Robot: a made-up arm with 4 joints. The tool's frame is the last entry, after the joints.
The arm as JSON. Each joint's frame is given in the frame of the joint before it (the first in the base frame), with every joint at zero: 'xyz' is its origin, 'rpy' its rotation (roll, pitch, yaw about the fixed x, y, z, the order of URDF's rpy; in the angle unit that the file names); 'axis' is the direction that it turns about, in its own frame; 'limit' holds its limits. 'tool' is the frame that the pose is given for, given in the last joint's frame.
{
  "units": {
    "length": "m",
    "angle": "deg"
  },
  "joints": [
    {
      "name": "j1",
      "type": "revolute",
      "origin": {
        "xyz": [
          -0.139,
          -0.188,
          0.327
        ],
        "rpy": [
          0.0,
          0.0,
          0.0
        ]
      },
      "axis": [
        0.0,
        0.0,
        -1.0
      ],
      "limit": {
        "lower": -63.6,
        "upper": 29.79
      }
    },
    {
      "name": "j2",
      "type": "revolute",
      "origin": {
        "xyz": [
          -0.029,
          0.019,
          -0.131
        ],
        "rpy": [
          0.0,
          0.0,
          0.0
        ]
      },
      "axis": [
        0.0,
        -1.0,
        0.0
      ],
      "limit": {
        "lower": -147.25,
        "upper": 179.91
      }
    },
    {
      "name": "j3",
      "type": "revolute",
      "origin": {
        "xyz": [
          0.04,
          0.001,
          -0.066
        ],
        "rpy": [
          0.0,
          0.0,
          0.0
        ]
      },
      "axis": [
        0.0,
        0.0,
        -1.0
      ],
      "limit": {
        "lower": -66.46,
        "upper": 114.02
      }
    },
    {
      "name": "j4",
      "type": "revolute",
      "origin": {
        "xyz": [
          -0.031,
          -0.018,
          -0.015
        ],
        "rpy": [
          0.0,
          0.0,
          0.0
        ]
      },
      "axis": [
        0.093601,
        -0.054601,
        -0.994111
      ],
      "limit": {
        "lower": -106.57,
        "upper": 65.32
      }
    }
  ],
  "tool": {
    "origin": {
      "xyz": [
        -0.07,
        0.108,
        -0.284
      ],
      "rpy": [
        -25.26,
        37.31,
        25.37
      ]
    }
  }
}
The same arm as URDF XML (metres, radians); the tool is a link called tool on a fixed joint. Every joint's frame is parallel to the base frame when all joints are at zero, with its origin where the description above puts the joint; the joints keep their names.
<robot name="arm">
  <link name="base"/>
  <link name="link1"/>
  <link name="link2"/>
  <link name="link3"/>
  <link name="link4"/>
  <link name="tool"/>
  <joint name="j1" type="revolute">
    <parent link="base"/>
    <child link="link1"/>
    <origin xyz="-0.139 -0.188 0.327" rpy="0 0 0"/>
    <axis xyz="0 0 -1"/>
    <limit lower="-1.11" upper="0.5199"/>
  </joint>
  <joint name="j2" type="revolute">
    <parent link="link1"/>
    <child link="link2"/>
    <origin xyz="-0.029 0.019 -0.131" rpy="0 0 0"/>
    <axis xyz="0 -1 0"/>
    <limit lower="-2.57" upper="3.14"/>
  </joint>
  <joint name="j3" type="revolute">
    <parent link="link2"/>
    <child link="link3"/>
    <origin xyz="0.04 0.001 -0.066" rpy="0 0 0"/>
    <axis xyz="0 0 -1"/>
    <limit lower="-1.1599" upper="1.99"/>
  </joint>
  <joint name="j4" type="revolute">
    <parent link="link3"/>
    <child link="link4"/>
    <origin xyz="-0.031 -0.018 -0.015" rpy="0 0 0"/>
    <axis xyz="0.093601 -0.054601 -0.994111"/>
    <limit lower="-1.86" upper="1.14"/>
  </joint>
  <joint name="tool_joint" type="fixed">
    <parent link="link4"/>
    <child link="tool"/>
    <origin xyz="-0.07 0.108 -0.284" rpy="-0.4409 0.6512 0.4428"/>
  </joint>
</robot>

